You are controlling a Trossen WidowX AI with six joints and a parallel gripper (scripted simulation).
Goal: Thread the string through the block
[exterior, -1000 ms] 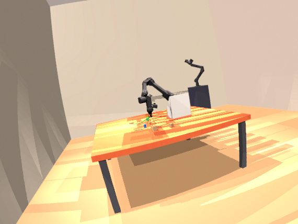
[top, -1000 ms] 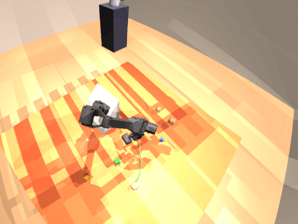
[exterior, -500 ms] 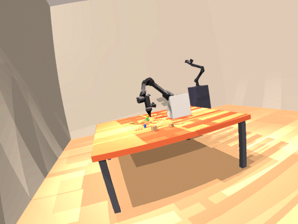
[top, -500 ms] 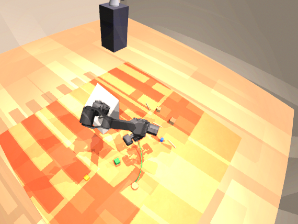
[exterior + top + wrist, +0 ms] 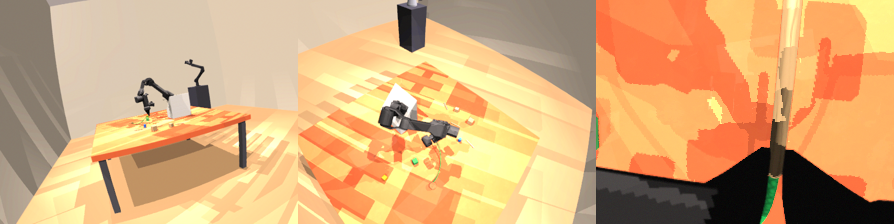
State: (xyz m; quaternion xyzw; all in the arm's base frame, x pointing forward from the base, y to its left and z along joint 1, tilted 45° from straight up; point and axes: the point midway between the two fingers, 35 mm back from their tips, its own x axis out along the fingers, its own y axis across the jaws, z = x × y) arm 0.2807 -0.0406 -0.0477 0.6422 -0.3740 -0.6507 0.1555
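Right now my gripper tip is 17 cm to the left of the green block, 6 cm above it and 2 cm past it. The rest, counted from my gripper tip: blue piece 14 cm to the left, 10 cm ahead, 6 cm below; thin wooden stick 1 cm behind; round wooden button 21 cm to the right, 16 cm ahead, 7 cm below.
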